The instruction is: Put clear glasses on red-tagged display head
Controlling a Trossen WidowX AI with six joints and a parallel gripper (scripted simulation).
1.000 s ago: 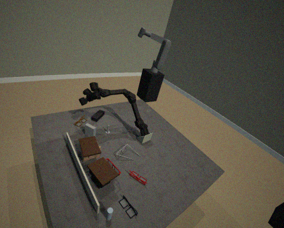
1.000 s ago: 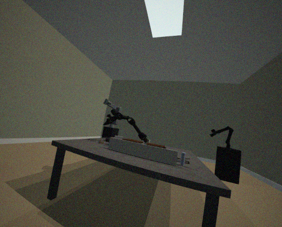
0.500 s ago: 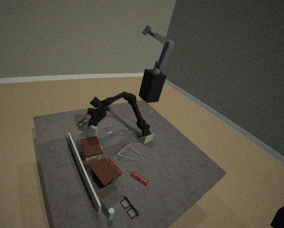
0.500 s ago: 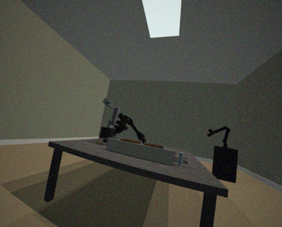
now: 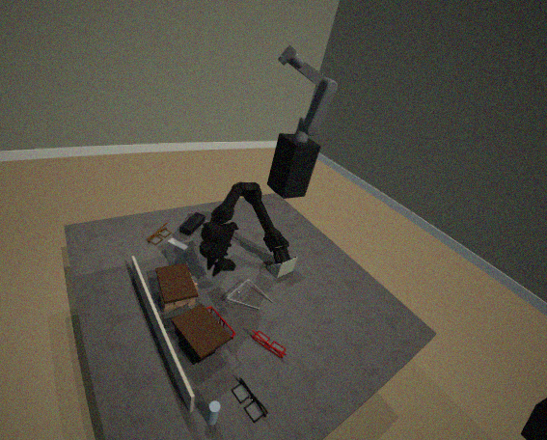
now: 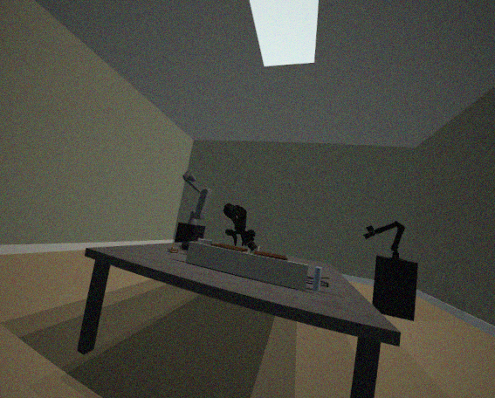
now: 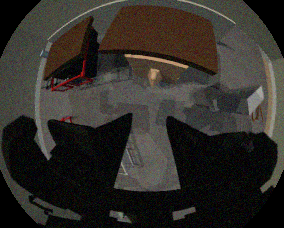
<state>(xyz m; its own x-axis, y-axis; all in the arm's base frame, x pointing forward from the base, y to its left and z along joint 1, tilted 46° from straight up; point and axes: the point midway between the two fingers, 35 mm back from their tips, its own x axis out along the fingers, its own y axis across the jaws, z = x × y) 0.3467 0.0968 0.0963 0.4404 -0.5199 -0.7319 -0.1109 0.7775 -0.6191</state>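
The stand is 20 cm to the right of my gripper tip, 9 cm behind it and 8 cm below it. From my gripper tip the other things lie so: pale rail (24 cm ahead, 12 cm to the left, 5 cm below); white block (20 cm to the right, 7 cm ahead, 5 cm below); brown-topped head (11 cm ahead, 5 cm below).
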